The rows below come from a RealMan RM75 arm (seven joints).
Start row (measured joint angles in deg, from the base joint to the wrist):
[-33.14 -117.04 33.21 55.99 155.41 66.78 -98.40]
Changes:
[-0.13 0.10 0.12 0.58 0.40 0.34 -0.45]
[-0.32 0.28 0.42 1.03 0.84 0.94 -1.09]
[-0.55 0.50 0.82 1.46 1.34 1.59 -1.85]
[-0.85 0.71 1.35 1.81 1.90 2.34 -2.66]
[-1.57 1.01 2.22 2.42 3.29 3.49 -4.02]
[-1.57 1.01 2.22 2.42 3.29 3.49 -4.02]
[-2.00 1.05 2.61 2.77 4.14 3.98 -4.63]
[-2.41 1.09 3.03 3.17 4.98 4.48 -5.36]
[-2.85 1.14 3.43 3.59 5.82 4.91 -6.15]
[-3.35 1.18 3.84 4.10 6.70 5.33 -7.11]
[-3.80 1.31 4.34 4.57 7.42 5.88 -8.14]
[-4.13 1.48 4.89 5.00 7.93 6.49 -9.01]
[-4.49 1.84 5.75 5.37 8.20 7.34 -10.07]
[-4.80 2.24 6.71 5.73 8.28 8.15 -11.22]
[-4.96 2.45 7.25 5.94 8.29 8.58 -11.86]
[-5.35 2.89 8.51 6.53 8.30 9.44 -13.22]
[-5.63 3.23 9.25 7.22 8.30 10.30 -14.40]
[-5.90 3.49 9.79 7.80 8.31 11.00 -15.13]
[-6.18 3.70 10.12 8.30 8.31 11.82 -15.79]
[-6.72 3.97 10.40 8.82 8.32 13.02 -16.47]
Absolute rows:
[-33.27 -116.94 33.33 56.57 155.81 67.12 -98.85]
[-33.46 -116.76 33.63 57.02 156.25 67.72 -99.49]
[-33.69 -116.54 34.03 57.45 156.75 68.37 -100.25]
[-33.99 -116.33 34.56 57.80 157.31 69.12 -101.06]
[-34.71 -116.03 35.43 58.41 158.70 70.27 -102.42]
[-34.71 -116.03 35.43 58.41 158.70 70.27 -102.42]
[-35.14 -115.99 35.82 58.76 159.55 70.76 -103.03]
[-35.55 -115.95 36.24 59.16 160.39 71.26 -103.76]
[-35.99 -115.90 36.64 59.58 161.23 71.69 -104.55]
[-36.49 -115.86 37.05 60.09 162.11 72.11 -105.51]
[-36.94 -115.73 37.55 60.56 162.83 72.66 -106.54]
[-37.27 -115.56 38.10 60.99 163.34 73.27 -107.41]
[-37.63 -115.20 38.96 61.36 163.61 74.12 -108.47]
[-37.94 -114.80 39.92 61.72 163.69 74.93 -109.62]
[-38.10 -114.59 40.46 61.93 163.70 75.36 -110.26]
[-38.49 -114.15 41.72 62.52 163.71 76.22 -111.62]
[-38.77 -113.81 42.46 63.21 163.71 77.08 -112.80]
[-39.04 -113.55 43.00 63.79 163.72 77.78 -113.53]
[-39.32 -113.34 43.33 64.29 163.72 78.60 -114.19]
[-39.86 -113.07 43.61 64.81 163.73 79.80 -114.87]

